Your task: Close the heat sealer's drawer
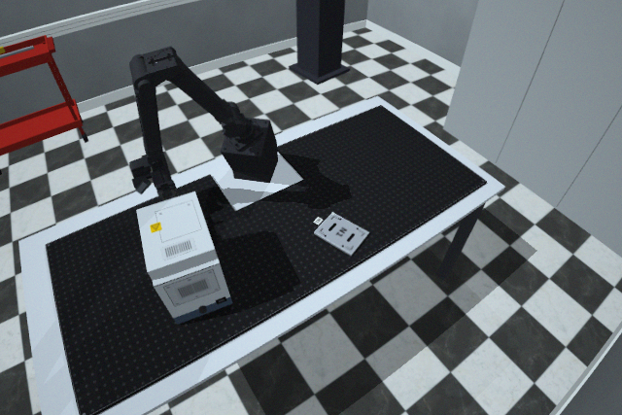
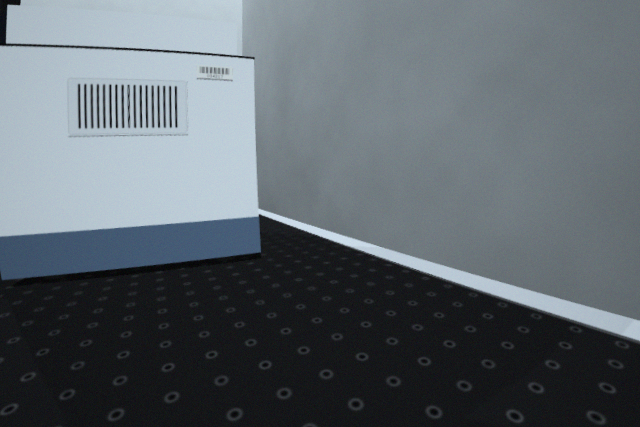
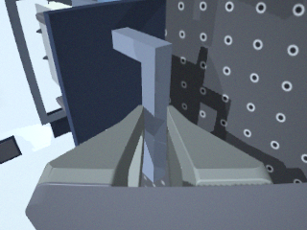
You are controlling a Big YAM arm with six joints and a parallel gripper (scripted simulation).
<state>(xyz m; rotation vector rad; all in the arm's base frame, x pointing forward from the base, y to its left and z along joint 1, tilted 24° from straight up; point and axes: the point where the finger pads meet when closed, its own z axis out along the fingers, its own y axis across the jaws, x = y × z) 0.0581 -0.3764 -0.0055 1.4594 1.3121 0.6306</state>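
Right now my hand is 10 cm short of the dark blue drawer, 3 cm to the left of it and 1 cm above it. Round my hand: tiny tag: 41 cm to the left, 33 cm ahead, 9 cm below.
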